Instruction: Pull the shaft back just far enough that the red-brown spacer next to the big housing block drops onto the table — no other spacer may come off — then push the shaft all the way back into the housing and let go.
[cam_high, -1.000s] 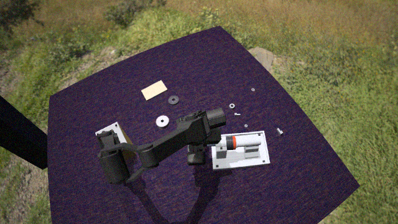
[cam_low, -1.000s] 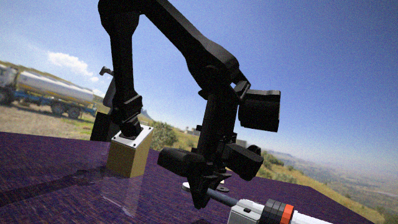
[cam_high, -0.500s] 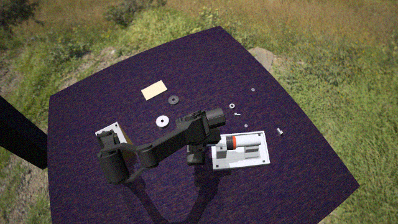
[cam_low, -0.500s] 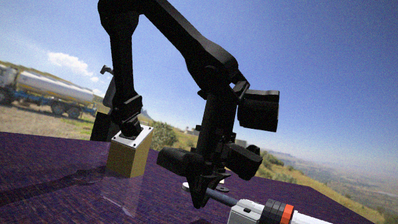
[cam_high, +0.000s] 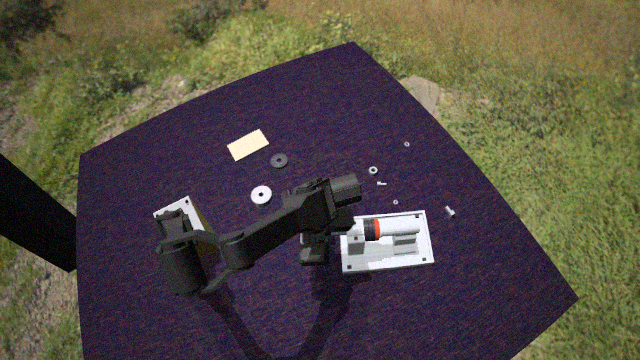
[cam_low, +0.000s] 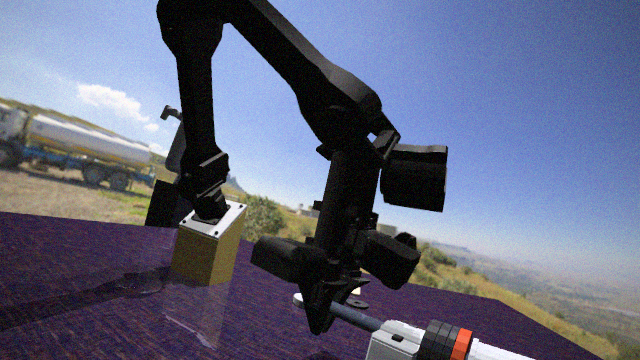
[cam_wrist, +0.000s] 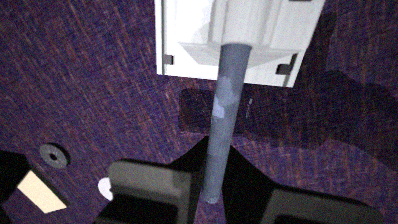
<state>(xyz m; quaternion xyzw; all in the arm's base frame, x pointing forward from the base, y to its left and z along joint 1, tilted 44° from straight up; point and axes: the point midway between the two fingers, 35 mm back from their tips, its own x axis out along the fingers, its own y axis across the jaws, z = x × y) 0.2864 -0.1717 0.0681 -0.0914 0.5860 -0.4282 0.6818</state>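
The shaft lies 6 cm ahead of my gripper tip, 3 cm to the right of it and 3 cm above it. From my gripper tip the other things lie so: orange-red spacer 12 cm ahead, 7 cm to the right, 3 cm above; then small screw 35 cm ahead, 12 cm to the right, 4 cm below; then cream card 42 cm to the left, 4 cm below, 2 cm behind.
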